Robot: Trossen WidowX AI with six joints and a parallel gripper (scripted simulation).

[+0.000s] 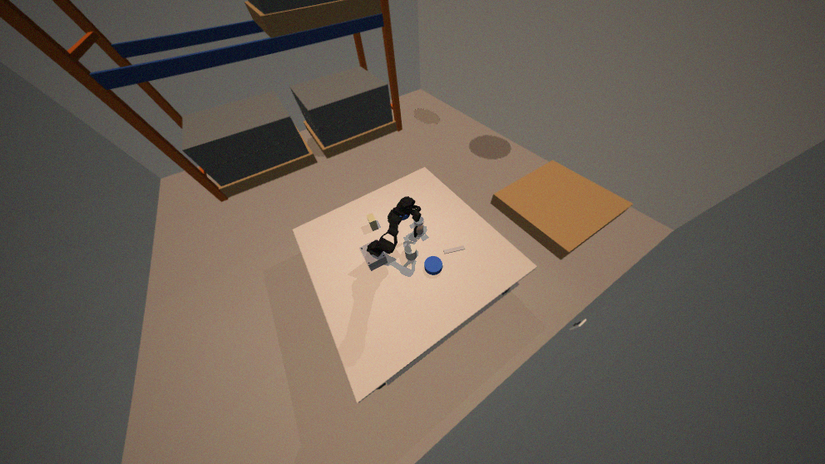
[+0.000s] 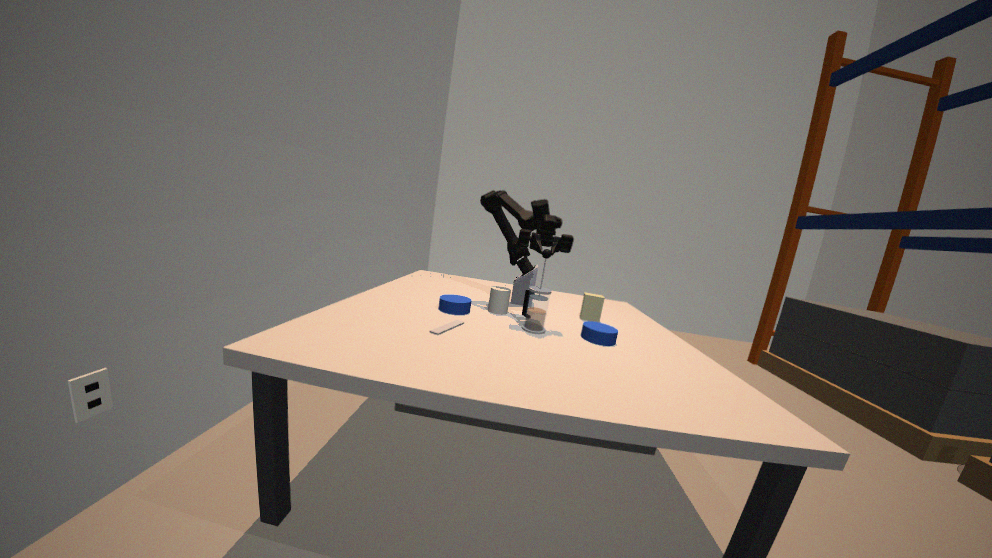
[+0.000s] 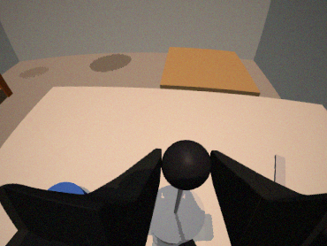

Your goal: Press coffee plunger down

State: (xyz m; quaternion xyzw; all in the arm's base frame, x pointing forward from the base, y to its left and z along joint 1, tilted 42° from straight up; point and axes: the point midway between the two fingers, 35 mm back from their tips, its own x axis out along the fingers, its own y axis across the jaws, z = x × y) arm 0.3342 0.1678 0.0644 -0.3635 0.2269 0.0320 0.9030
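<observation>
My gripper tip is now 20 mm past the coffee press, 10 mm to the left of it and 130 mm above it. Round my gripper tip: flat grey strip (150 mm ahead, 250 mm to the right, 260 mm below).
</observation>
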